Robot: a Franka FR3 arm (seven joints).
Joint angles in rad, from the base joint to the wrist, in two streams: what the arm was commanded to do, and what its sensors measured. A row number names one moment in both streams.
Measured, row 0: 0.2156, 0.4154, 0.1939, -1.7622, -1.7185, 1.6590, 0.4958
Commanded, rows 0 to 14: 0.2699, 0.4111, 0.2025, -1.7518, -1.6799, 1.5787, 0.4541; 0.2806, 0.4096, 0.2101, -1.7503, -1.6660, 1.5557, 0.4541; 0.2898, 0.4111, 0.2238, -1.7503, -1.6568, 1.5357, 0.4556; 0.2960, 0.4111, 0.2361, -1.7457, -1.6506, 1.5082, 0.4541; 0.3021, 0.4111, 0.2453, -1.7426, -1.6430, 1.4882, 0.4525; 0.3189, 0.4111, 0.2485, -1.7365, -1.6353, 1.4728, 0.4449; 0.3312, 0.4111, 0.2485, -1.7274, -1.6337, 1.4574, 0.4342; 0.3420, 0.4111, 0.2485, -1.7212, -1.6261, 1.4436, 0.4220; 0.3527, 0.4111, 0.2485, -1.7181, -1.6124, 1.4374, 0.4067; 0.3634, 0.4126, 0.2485, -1.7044, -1.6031, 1.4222, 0.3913; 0.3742, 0.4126, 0.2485, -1.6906, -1.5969, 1.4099, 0.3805; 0.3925, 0.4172, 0.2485, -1.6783, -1.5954, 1.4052, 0.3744; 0.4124, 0.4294, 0.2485, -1.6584, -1.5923, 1.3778, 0.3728; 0.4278, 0.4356, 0.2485, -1.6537, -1.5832, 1.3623, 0.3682; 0.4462, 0.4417, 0.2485, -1.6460, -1.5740, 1.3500, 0.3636
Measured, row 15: 0.3846, 0.4239, 0.2501, -1.7312, -1.5646, 1.4319, 0.4644
